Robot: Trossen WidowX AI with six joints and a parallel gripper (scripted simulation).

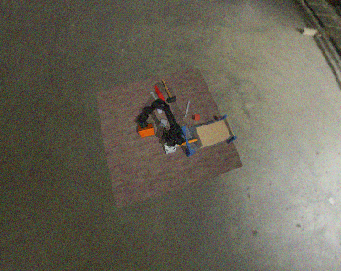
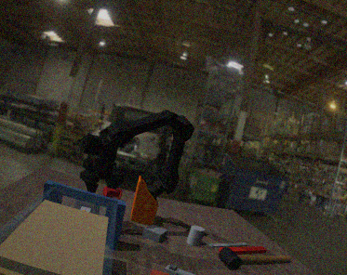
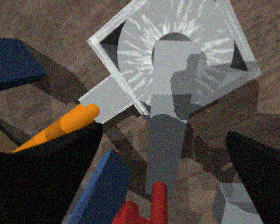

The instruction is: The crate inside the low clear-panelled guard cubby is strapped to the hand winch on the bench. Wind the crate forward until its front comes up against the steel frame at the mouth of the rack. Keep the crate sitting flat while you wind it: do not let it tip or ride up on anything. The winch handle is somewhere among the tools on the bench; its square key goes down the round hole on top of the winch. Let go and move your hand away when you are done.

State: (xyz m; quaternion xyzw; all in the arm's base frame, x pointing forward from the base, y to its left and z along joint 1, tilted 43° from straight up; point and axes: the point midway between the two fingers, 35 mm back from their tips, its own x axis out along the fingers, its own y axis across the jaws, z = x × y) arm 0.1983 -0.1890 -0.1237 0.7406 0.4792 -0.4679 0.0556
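Now: the winch handle 1 cm ahead of my gripper tip, 1 cm to the left of it and 1 cm above it. Also, from my gripper tip: blue steel frame: 12 cm ahead, 5 cm to the right; winch: 5 cm behind, 4 cm to the right, 8 cm below; red knob: 3 cm ahead, 4 cm to the left, 3 cm above.
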